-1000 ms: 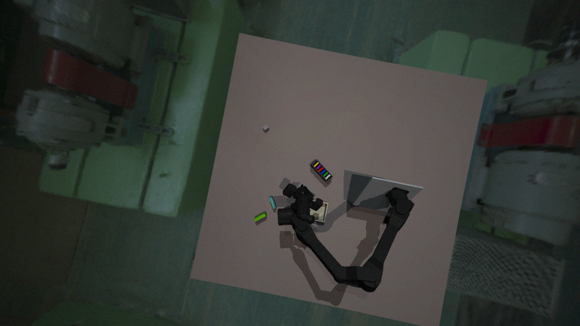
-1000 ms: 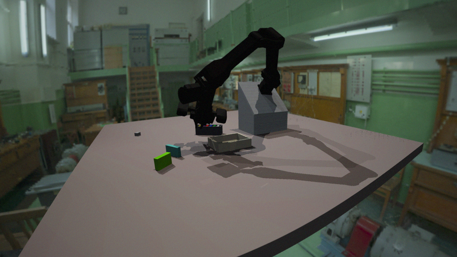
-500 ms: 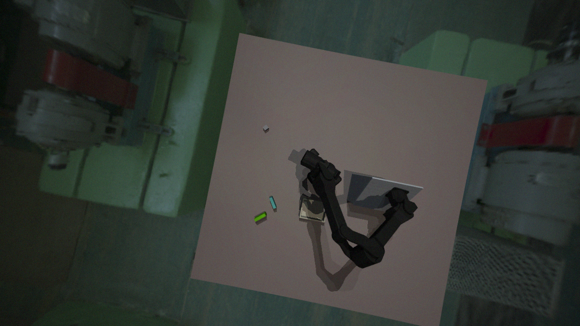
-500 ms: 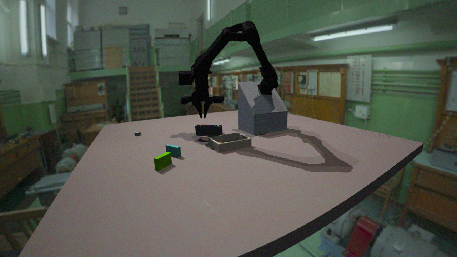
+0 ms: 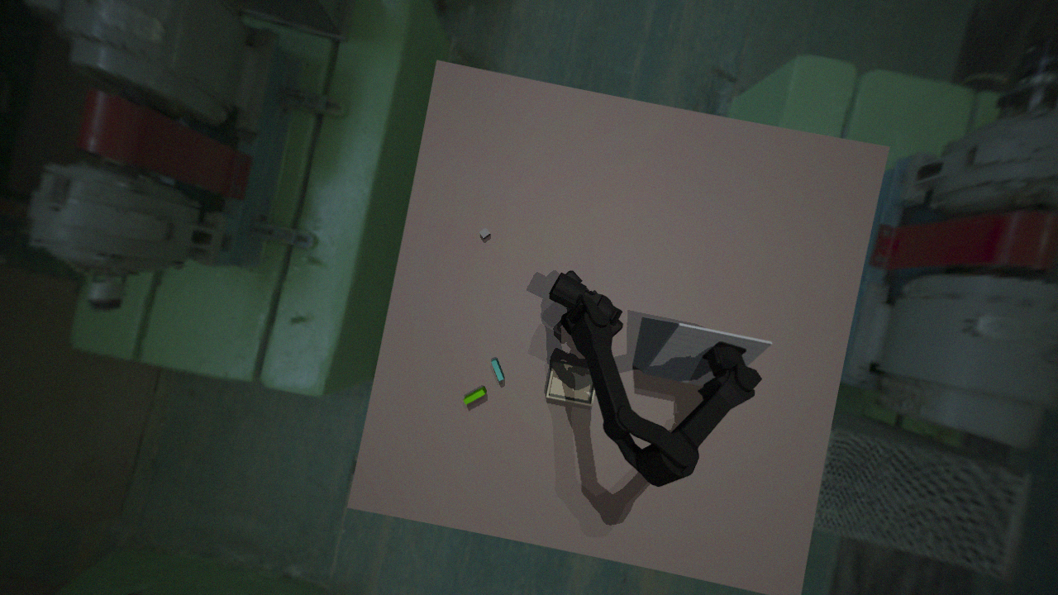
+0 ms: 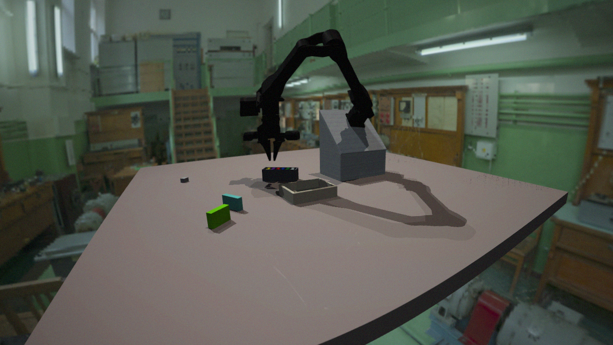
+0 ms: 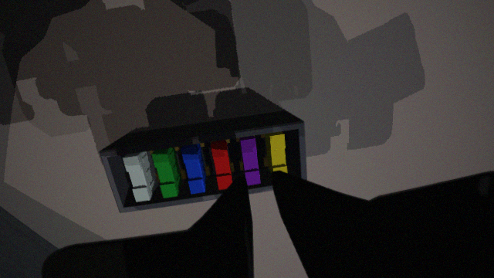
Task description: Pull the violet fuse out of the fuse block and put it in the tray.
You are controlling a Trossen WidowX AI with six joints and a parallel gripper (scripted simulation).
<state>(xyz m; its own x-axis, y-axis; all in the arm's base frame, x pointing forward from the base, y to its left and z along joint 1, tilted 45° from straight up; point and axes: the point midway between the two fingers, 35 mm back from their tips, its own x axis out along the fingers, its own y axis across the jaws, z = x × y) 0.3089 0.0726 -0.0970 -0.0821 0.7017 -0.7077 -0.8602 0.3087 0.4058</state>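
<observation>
My gripper tip is now 4 cm past the beige tray, 22 cm to the right of it and 6 cm above it. The rest, counted from my gripper tip: teal block: 17 cm ahead, 24 cm to the left, 5 cm below; green block: 21 cm ahead, 33 cm to the left, 5 cm below; small grey cube: 32 cm ahead, 12 cm to the right, 6 cm below.
</observation>
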